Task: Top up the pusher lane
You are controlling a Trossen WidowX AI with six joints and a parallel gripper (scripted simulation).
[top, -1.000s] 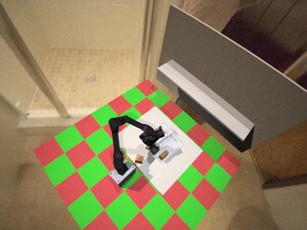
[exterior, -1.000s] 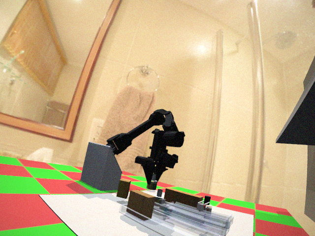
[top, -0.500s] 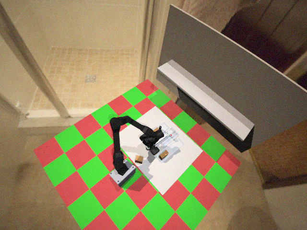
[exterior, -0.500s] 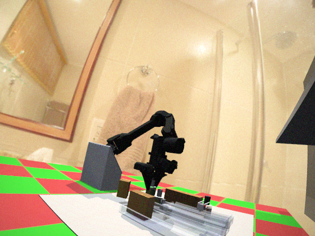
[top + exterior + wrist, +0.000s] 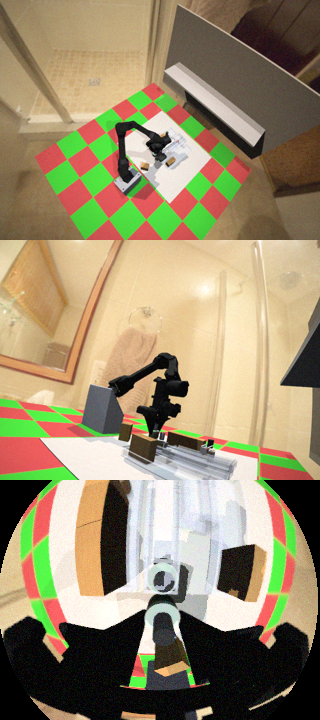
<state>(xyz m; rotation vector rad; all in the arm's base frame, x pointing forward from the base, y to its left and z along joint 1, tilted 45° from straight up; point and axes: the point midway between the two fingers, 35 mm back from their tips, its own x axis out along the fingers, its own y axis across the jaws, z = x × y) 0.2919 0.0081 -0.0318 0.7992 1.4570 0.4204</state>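
My gripper tip is now 180 mm short of the sprung lane, 60 mm to the left of it and 40 mm above it. Also, from my gripper tip: wall shelf (540 mm ahead, 110 mm to the right, 310 mm above); then pusher plate (140 mm ahead, 60 mm to the right, 10 mm below).
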